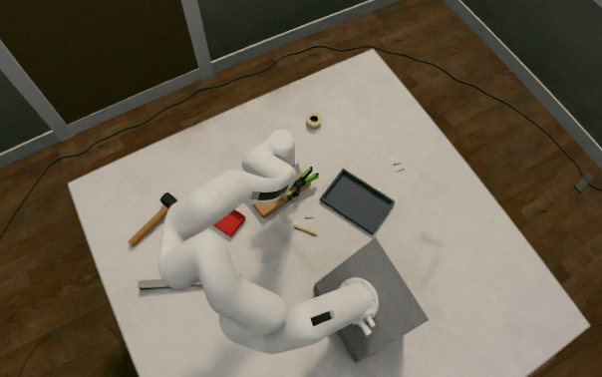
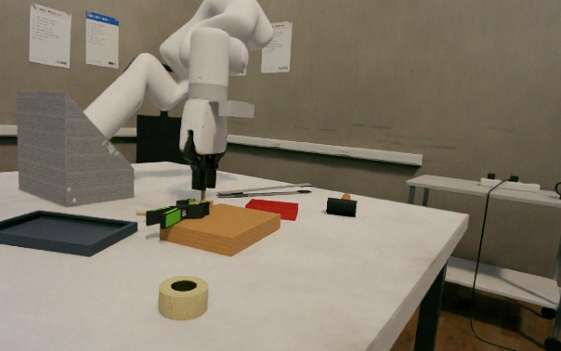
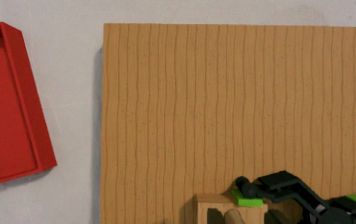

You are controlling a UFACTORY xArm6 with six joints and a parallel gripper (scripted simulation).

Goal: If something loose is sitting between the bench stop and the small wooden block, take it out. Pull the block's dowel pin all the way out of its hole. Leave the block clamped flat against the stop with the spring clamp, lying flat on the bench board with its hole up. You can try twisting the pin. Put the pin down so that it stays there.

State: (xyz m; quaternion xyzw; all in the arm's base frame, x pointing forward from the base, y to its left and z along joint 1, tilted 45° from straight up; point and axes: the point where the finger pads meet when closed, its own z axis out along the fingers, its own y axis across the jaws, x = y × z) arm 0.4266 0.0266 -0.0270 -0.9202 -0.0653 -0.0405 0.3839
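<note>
Now: the dowel pin 40 mm below my hand. Round my hand: loose dowel (130 mm behind, 10 mm to the right, 100 mm below); then small wooden block (60 mm below); then red tray (40 mm ahead, 200 mm to the left, 90 mm below).
</note>
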